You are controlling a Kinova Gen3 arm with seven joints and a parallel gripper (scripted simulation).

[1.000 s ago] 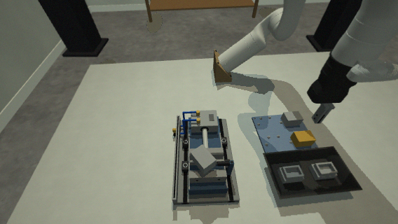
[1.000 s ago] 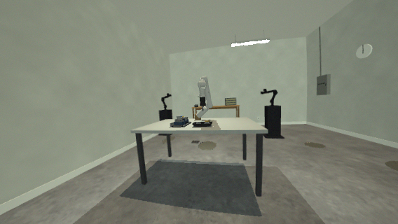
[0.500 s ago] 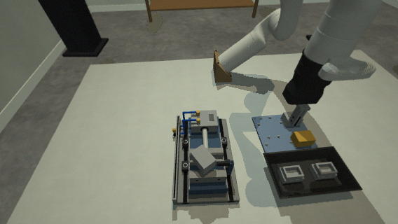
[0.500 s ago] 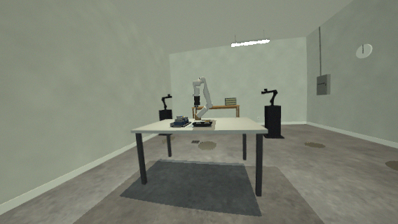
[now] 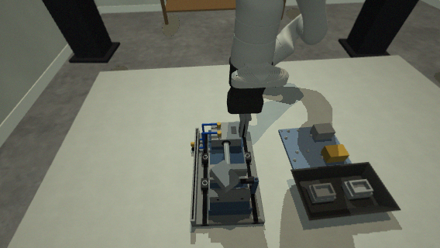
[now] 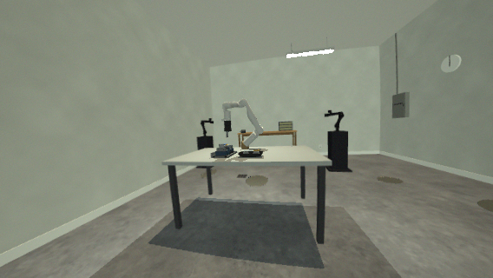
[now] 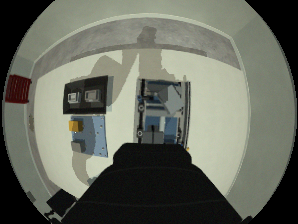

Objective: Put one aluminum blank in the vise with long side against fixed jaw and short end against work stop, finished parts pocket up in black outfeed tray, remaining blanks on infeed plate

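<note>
My gripper is now 100 mm above the gray aluminum blank, 70 mm short of it and 40 mm to the left of it. Round my hand: yellow brass blank: 310 mm to the left, 190 mm below, 60 mm behind.
</note>
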